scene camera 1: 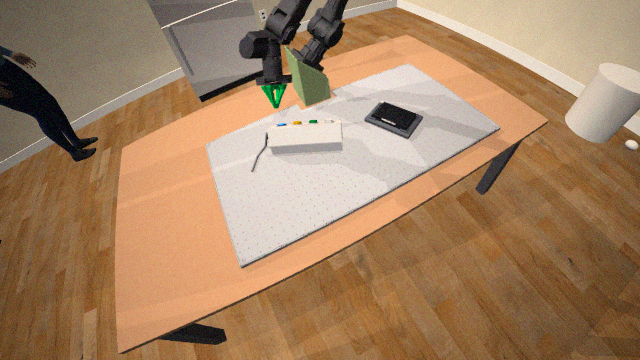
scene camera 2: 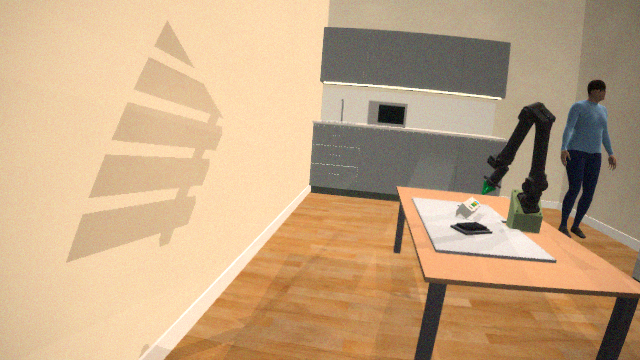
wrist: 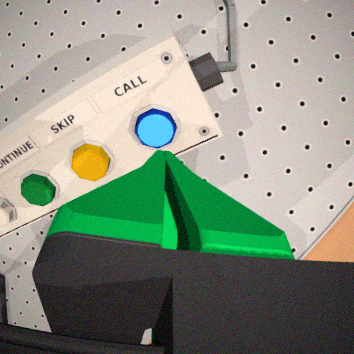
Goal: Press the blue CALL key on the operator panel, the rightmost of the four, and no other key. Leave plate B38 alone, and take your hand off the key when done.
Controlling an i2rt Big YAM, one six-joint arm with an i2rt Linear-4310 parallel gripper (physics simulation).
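Places are measured from the arm's base along level axes (x left, y ahead, z down), in centimetres.
Pixels of known places: gripper, between the fingertips: (scene camera 1: pixel 276 108) (scene camera 2: pixel 482 194) (wrist: pixel 160 162); arm's base, origin of its link: (scene camera 1: pixel 306 61) (scene camera 2: pixel 527 203).
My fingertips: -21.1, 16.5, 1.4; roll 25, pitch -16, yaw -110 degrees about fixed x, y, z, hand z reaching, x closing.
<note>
For each thing: its middle in the pictures, then the offset to it from my fingertips, as dx, dy, dz. "pt": a spot on its surface instead. Level surfaces: height alone.
- blue CALL key, middle of its body: (wrist: pixel 155 126) (scene camera 1: pixel 281 125) -0.6, +2.3, +5.2
- white operator panel, middle of its body: (wrist: pixel 66 144) (scene camera 1: pixel 305 133) (scene camera 2: pixel 469 207) +4.3, +8.2, +7.2
- yellow SKIP key, middle of its body: (wrist: pixel 90 160) (scene camera 1: pixel 297 123) +3.5, +5.0, +5.0
- green CONTINUE key, middle of its body: (wrist: pixel 38 188) (scene camera 1: pixel 313 122) +7.6, +7.9, +5.0
- dark tray, middle of its body: (scene camera 1: pixel 394 115) (scene camera 2: pixel 471 226) +32.9, +17.6, +9.4
- perforated board, height of its surface: dz +11.3
- grey cable, a spot on its surface: (wrist: pixel 231 35) (scene camera 1: pixel 261 149) pt -9.4, +1.8, +10.6
The blue CALL key (wrist: pixel 155 128) (scene camera 1: pixel 281 124) is at the end of the white operator panel (wrist: pixel 186 102) (scene camera 1: pixel 306 137) (scene camera 2: pixel 467 208), beside the yellow SKIP key (wrist: pixel 90 162) (scene camera 1: pixel 297 122) and the green CONTINUE key (wrist: pixel 38 189) (scene camera 1: pixel 313 121). A fourth, pale key (wrist: pixel 5 212) (scene camera 1: pixel 329 121) shows partly at the left edge of the wrist view. My gripper (wrist: pixel 160 162) (scene camera 1: pixel 276 107) (scene camera 2: pixel 484 193) is shut and empty, its green tips together. In scene camera 1 it hangs above and behind the panel, apart from it. In the wrist view the tips appear just below the blue key. The label B38 is not readable in any view.
A black device in a dark tray (scene camera 1: pixel 395 119) (scene camera 2: pixel 471 228) lies beside the panel on the perforated board (scene camera 1: pixel 300 200) (scene camera 2: pixel 500 250). A grey cable (wrist: pixel 231 35) (scene camera 1: pixel 259 153) leaves the panel's CALL end. The green arm base (scene camera 1: pixel 312 86) (scene camera 2: pixel 524 220) stands at the board's back edge. A person (scene camera 2: pixel 586 130) stands beyond the table.
</note>
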